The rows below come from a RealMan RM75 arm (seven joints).
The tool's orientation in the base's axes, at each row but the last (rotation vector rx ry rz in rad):
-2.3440 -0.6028 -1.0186
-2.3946 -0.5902 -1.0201
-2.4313 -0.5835 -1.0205
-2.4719 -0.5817 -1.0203
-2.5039 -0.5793 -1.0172
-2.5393 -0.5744 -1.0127
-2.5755 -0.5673 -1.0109
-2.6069 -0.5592 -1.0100
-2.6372 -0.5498 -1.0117
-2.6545 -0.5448 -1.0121
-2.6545 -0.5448 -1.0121
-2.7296 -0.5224 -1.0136
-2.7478 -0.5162 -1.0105
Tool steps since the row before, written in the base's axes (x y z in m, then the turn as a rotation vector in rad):
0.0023 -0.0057 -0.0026 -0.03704 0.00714 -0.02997
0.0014 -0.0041 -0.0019 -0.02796 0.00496 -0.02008
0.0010 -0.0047 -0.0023 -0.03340 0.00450 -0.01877
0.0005 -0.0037 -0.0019 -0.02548 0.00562 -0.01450
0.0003 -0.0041 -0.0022 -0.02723 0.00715 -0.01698
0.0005 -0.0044 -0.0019 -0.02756 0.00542 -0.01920
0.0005 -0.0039 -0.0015 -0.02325 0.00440 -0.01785
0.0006 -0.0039 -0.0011 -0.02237 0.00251 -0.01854
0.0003 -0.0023 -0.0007 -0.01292 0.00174 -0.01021
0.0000 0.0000 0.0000 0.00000 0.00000 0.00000
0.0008 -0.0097 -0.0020 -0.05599 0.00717 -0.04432
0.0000 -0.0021 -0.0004 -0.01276 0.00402 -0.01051
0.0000 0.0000 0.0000 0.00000 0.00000 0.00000
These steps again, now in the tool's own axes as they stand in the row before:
-0.0016 0.0064 -0.0007 -0.04440 -0.01858 0.00218
-0.0014 0.0045 -0.0004 -0.03170 -0.01432 -0.00016
-0.0020 0.0049 -0.0005 -0.03430 -0.01713 -0.00426
-0.0019 0.0037 -0.0004 -0.02581 -0.01485 -0.00202
-0.0023 0.0040 -0.0003 -0.02839 -0.01657 -0.00061
-0.0021 0.0043 -0.0004 -0.03060 -0.01488 -0.00007
-0.0017 0.0038 -0.0003 -0.02701 -0.01216 0.00103
-0.0013 0.0039 -0.0004 -0.02736 -0.01001 0.00127
-0.0009 0.0023 -0.0002 -0.01539 -0.00609 0.00048
0.0000 0.0000 0.0000 0.00000 0.00000 0.00000
-0.0033 0.0093 -0.0015 -0.06684 -0.02606 0.00202
-0.0008 0.0020 -0.0003 -0.01488 -0.00812 0.00146
0.0000 0.0000 0.0000 0.00000 0.00000 0.00000

